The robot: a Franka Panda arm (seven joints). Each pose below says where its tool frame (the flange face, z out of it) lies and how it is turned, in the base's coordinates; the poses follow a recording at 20 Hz.
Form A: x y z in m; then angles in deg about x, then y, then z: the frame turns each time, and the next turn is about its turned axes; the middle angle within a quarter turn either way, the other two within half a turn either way.
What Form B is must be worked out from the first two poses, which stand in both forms.
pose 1, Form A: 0.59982, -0.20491, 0.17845, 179.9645, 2.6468, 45.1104
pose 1, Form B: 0.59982, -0.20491, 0.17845, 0.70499, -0.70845, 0.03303, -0.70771, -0.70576, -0.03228
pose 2, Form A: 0.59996, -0.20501, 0.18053, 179.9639, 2.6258, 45.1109
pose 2, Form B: 0.59996, -0.20501, 0.18053, 0.70500, -0.70845, 0.03278, -0.70773, -0.70576, -0.03201
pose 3, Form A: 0.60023, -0.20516, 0.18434, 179.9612, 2.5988, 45.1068
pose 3, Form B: 0.60023, -0.20516, 0.18434, 0.70506, -0.70840, 0.03248, -0.70770, -0.70581, -0.03164
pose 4, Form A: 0.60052, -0.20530, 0.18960, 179.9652, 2.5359, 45.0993
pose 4, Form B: 0.60052, -0.20530, 0.18960, 0.70519, -0.70831, 0.03166, -0.70764, -0.70590, -0.03091
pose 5, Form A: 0.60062, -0.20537, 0.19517, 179.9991, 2.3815, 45.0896
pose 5, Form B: 0.60062, -0.20537, 0.19517, 0.70539, -0.70821, 0.02935, -0.70760, -0.70600, -0.02942
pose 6, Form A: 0.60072, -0.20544, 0.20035, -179.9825, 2.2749, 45.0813
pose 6, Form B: 0.60072, -0.20544, 0.20035, 0.70555, -0.70812, 0.02781, -0.70755, -0.70609, -0.02832
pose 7, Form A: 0.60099, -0.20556, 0.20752, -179.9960, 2.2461, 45.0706
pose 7, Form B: 0.60099, -0.20556, 0.20752, 0.70569, -0.70798, 0.02763, -0.70743, -0.70623, -0.02780
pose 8, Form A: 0.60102, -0.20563, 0.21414, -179.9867, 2.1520, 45.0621
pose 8, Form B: 0.60102, -0.20563, 0.21414, 0.70584, -0.70788, 0.02636, -0.70737, -0.70633, -0.02675
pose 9, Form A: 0.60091, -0.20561, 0.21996, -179.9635, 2.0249, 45.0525
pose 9, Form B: 0.60091, -0.20561, 0.21996, 0.70602, -0.70777, 0.02451, -0.70731, -0.70644, -0.02546
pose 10, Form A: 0.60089, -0.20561, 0.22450, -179.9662, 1.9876, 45.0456
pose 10, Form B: 0.60089, -0.20561, 0.22450, 0.70612, -0.70768, 0.02409, -0.70724, -0.70653, -0.02496
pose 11, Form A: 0.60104, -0.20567, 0.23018, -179.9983, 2.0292, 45.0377
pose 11, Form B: 0.60104, -0.20567, 0.23018, 0.70620, -0.70757, 0.02500, -0.70713, -0.70664, -0.02508
